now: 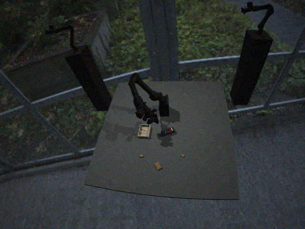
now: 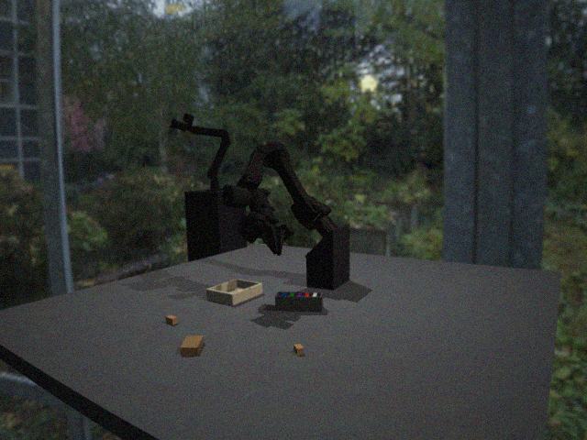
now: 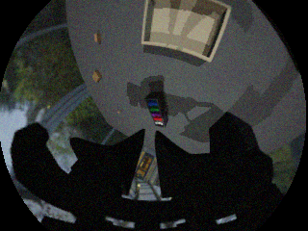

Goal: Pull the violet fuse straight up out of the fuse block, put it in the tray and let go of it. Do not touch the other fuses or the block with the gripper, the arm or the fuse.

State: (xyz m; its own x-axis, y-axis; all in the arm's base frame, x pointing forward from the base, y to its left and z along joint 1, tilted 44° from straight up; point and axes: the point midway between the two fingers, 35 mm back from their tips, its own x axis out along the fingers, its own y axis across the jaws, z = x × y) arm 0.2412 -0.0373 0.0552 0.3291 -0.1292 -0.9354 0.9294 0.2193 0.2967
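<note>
The beige tray is 15 cm to the right of my gripper tip, 13 cm below it and 1 cm ahead of it.
</note>
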